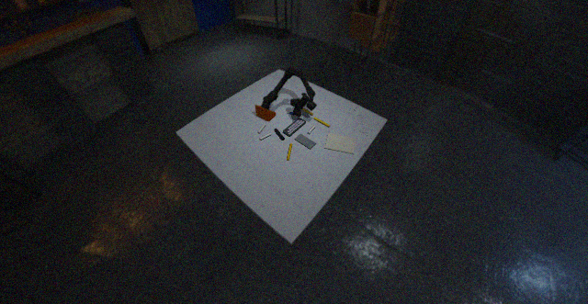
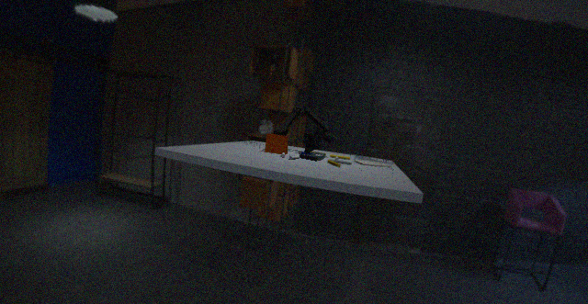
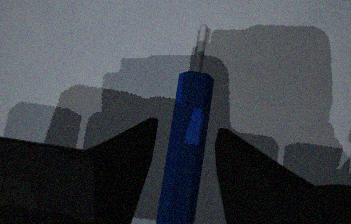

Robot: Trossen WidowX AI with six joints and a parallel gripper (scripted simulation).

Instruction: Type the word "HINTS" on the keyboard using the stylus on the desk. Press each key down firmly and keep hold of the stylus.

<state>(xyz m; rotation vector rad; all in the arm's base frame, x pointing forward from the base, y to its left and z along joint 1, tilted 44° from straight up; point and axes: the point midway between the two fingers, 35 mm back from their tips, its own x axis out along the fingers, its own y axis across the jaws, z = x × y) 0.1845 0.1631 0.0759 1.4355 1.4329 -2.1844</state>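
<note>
The grey stylus tip is 4 cm behind my gripper tip and 3 cm to the right of it. From my gripper tip the other things lie so: grey slab: 27 cm ahead, 17 cm to the right; then dark stick: 25 cm to the right, 9 cm ahead; then blue stylus: 1 cm to the right, 1 cm behind.
</note>
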